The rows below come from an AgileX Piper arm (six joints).
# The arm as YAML. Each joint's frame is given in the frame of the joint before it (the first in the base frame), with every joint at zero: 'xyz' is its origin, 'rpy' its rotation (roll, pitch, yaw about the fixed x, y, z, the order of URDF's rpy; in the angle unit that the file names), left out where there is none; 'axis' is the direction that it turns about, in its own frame. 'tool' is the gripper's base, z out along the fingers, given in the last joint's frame.
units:
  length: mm
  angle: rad
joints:
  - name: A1
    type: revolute
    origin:
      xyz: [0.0, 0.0, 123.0]
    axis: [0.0, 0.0, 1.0]
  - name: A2
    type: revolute
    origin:
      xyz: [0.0, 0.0, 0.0]
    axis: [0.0, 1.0, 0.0]
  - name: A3
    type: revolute
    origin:
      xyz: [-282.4, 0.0, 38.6]
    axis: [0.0, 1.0, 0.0]
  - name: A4
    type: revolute
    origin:
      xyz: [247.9, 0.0, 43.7]
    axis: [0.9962, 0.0, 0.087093]
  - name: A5
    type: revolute
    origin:
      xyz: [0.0, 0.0, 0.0]
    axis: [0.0, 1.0, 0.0]
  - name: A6
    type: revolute
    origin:
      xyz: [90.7, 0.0, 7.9]
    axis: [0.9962, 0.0, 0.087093]
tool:
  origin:
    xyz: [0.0, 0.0, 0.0]
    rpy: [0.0, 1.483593, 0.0]
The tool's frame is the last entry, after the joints.
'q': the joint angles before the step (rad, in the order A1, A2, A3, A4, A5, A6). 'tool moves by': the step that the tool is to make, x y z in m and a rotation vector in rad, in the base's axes. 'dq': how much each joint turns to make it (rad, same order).
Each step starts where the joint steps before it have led.
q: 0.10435 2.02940 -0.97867 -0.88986 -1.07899 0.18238
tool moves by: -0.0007 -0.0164 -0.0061 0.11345 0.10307 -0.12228
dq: -0.02719 -0.00015 0.04522 0.11050 -0.00484 0.07731
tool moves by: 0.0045 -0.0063 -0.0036 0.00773 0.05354 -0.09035
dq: -0.00025 0.00007 0.00219 0.07915 0.06287 0.00696
